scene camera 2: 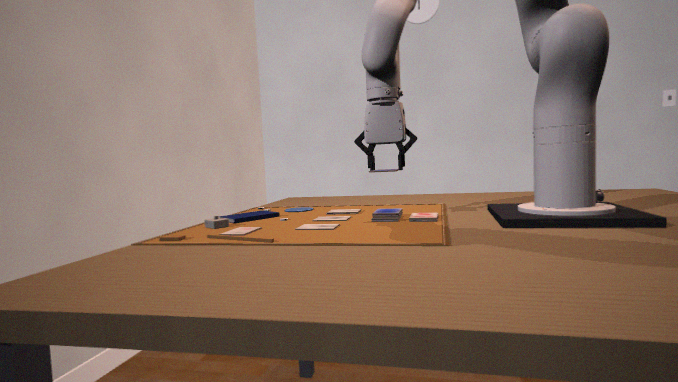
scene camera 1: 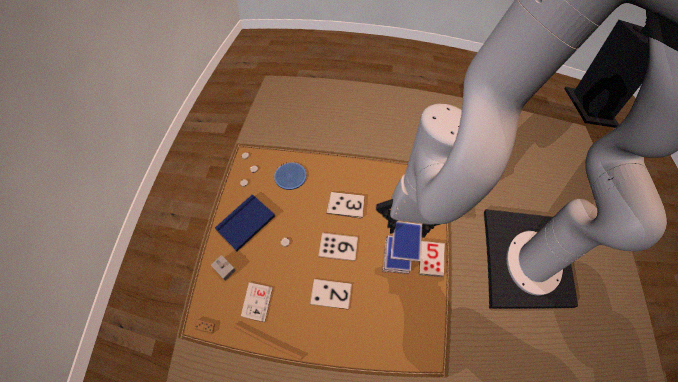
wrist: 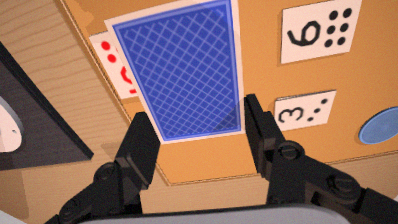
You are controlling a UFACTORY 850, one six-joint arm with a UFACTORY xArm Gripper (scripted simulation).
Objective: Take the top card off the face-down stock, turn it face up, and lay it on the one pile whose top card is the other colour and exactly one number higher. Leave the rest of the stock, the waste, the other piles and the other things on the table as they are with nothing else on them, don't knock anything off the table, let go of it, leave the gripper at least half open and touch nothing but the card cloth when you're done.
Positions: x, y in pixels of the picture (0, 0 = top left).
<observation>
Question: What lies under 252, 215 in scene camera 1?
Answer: A blue book.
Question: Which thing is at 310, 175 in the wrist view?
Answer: My gripper.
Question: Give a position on a card cloth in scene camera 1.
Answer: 394, 320
</observation>
